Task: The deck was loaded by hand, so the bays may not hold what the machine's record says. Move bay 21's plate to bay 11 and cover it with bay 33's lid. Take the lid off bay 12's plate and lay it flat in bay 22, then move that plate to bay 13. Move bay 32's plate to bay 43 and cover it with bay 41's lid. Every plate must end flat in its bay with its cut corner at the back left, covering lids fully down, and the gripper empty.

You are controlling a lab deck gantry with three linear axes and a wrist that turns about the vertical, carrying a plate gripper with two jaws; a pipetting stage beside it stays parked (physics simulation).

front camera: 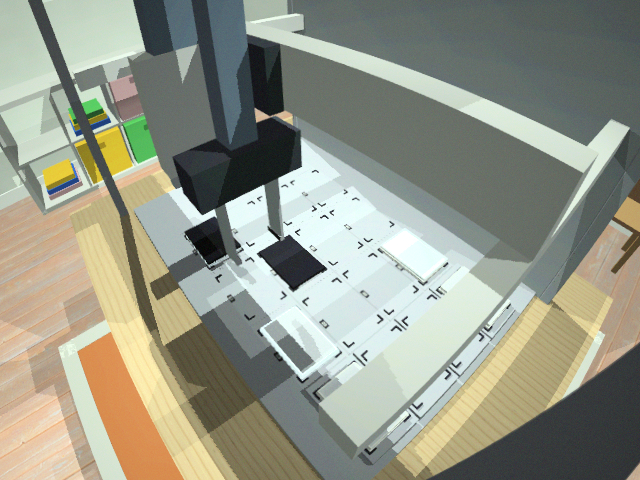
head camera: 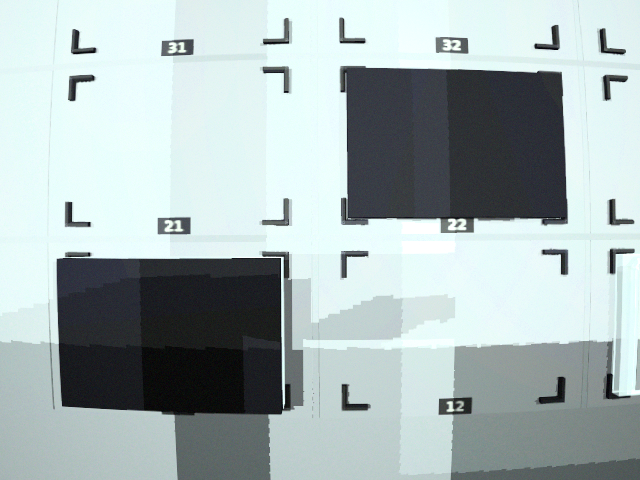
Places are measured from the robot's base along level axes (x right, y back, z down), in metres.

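Pixels of known places: gripper, fingertip midpoint: point(front camera: 255, 246); robot's base at its link origin: point(front camera: 185, 236) point(head camera: 77, 397).
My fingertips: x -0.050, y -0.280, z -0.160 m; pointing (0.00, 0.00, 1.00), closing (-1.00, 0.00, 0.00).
For each thing: its top centre in the pictures, then the offset to it from my fingertips. "spot": a spot on its surface instead.
- pale plate at its top centre: point(front camera: 298, 338) dy -0.112, dx +0.007, dz +0.146 m
- white-topped plate at its top centre: point(front camera: 414, 251) dy -0.112, dx -0.314, dz +0.144 m
- pale labware at a spot on its surface: point(front camera: 397, 424) spot: dy -0.338, dx -0.011, dz +0.140 m
My gripper point(front camera: 257, 251) is open and empty, its two jaws hanging apart between the two dark pieces in the front view; the jaws do not show in the head view. A black lid point(front camera: 209, 238) point(head camera: 170, 335) covers a plate in bay 11, whose white edge shows at the right in the head view. A black lid point(front camera: 292, 261) point(head camera: 454, 144) lies flat in bay 22. A pale plate point(front camera: 299, 342) point(head camera: 626, 325) sits in bay 13. A white-topped plate point(front camera: 413, 253) stands in bay 43. The cut corners cannot be made out.
Bays 21 and 12 show bare corner brackets in the head view. A thick pale beam point(front camera: 413, 356) crosses the right of the deck in the front view, with other pale labware point(front camera: 397, 424) partly hidden around it. The grey pipetting stage point(front camera: 173, 113) stands beside my gripper's column.
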